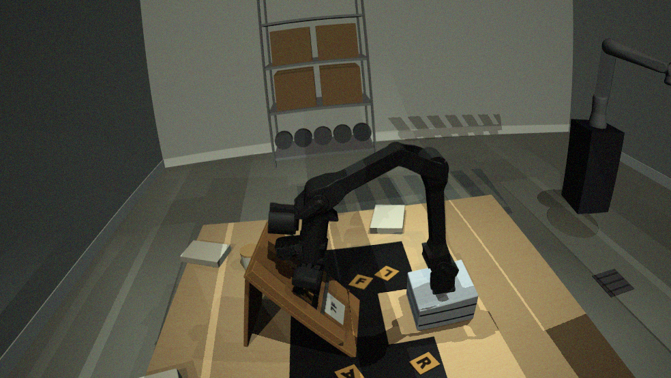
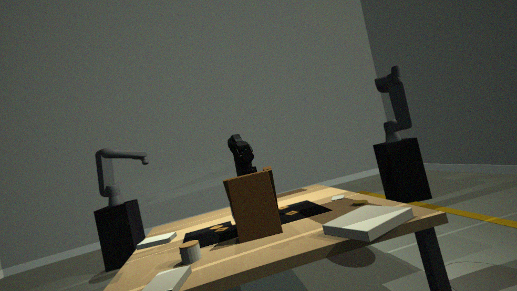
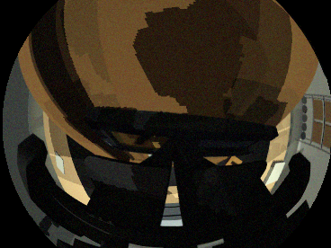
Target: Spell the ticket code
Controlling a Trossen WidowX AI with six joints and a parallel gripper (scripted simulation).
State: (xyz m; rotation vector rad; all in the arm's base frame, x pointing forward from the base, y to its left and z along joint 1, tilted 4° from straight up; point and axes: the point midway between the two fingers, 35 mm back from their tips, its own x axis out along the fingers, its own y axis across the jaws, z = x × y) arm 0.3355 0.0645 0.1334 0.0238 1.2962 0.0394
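The white ticket is 80 mm below my gripper tip, 50 mm behind it and 10 mm to the right of it. The rest, counted from my gripper tip: card: 480 mm to the left, 240 mm behind, 160 mm below; yellow disc: 520 mm to the left, 150 mm below, 10 mm ahead.
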